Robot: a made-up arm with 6 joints.
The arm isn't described. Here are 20 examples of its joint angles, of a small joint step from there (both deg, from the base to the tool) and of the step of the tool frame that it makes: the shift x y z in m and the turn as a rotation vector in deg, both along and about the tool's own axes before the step.
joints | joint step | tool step
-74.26 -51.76 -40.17 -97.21 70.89 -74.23 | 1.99 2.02 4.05 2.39 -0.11 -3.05 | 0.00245 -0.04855 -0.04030 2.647 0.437 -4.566
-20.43 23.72 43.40 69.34 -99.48 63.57 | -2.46 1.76 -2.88 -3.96 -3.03 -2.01 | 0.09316 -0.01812 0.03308 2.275 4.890 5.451
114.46 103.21 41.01 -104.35 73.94 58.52 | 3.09 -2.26 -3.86 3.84 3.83 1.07 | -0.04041 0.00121 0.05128 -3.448 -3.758 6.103
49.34 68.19 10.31 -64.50 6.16 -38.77 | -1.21 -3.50 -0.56 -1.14 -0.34 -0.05 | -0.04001 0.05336 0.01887 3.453 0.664 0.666
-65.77 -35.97 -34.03 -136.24 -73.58 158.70 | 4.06 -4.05 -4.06 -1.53 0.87 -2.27 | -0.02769 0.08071 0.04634 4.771 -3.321 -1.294
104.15 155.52 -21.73 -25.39 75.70 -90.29 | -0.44 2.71 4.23 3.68 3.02 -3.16 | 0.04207 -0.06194 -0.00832 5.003 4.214 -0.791
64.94 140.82 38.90 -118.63 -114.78 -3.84 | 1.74 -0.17 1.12 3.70 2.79 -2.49 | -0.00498 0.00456 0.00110 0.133 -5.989 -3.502
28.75 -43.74 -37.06 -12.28 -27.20 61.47 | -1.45 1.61 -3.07 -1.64 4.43 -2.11 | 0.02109 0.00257 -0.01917 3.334 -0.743 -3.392
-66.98 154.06 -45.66 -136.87 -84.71 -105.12 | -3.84 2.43 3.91 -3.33 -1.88 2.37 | 0.01420 -0.01851 -0.05296 -3.430 -2.092 -4.115
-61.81 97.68 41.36 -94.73 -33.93 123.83 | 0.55 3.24 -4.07 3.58 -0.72 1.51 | -0.04215 -0.01276 -0.08243 2.151 8.094 0.336
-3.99 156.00 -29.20 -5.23 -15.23 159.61 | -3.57 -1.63 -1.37 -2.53 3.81 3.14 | 0.00384 0.03350 0.01018 -4.160 -0.014 -3.899
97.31 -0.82 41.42 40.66 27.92 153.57 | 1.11 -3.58 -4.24 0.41 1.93 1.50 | -0.05930 -0.02006 -0.02787 -1.414 0.668 -1.586
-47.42 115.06 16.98 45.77 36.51 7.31 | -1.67 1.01 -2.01 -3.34 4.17 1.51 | -0.04981 -0.02521 -0.04604 2.389 -3.545 -1.691
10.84 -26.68 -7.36 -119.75 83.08 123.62 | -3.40 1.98 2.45 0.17 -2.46 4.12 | 0.01999 0.05034 -0.00429 -2.502 -0.796 1.019
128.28 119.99 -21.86 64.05 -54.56 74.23 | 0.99 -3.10 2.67 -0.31 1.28 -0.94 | -0.06977 0.05625 -0.01783 2.268 -1.386 -6.496
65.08 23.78 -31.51 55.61 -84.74 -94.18 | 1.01 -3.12 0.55 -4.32 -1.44 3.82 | 0.00214 -0.06434 0.03209 -0.234 3.569 -0.683
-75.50 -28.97 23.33 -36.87 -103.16 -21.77 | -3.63 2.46 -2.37 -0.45 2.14 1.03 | 0.05472 0.00194 0.01701 2.810 -1.996 -2.624
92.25 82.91 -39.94 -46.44 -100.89 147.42 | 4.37 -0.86 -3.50 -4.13 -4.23 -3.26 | 0.08219 -0.02901 -0.01701 6.304 -4.828 0.281
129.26 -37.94 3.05 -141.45 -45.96 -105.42 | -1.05 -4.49 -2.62 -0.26 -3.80 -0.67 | -0.03137 -0.03279 0.06964 -3.366 -2.410 -2.709
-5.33 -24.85 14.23 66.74 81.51 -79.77 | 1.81 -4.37 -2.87 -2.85 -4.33 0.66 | 0.00051 0.10240 -0.00341 -2.248 -4.247 0.104
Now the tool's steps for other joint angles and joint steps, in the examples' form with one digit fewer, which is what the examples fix.
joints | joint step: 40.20 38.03 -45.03 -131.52 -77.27 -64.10 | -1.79 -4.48 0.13 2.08 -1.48 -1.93
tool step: -0.0455 -0.0168 0.0356 -3.43 0.60 -3.04
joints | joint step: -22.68 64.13 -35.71 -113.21 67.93 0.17 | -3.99 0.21 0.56 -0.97 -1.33 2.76
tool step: 0.0394 0.0245 -0.0280 -3.06 -0.05 -3.99
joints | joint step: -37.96 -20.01 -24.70 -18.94 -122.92 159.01 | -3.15 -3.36 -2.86 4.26 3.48 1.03
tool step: 0.0674 0.0322 0.0035 3.03 3.36 -4.39
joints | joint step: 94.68 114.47 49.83 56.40 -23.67 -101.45 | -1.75 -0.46 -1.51 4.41 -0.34 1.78
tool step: 0.0170 -0.0003 0.0212 -4.59 -0.07 1.58
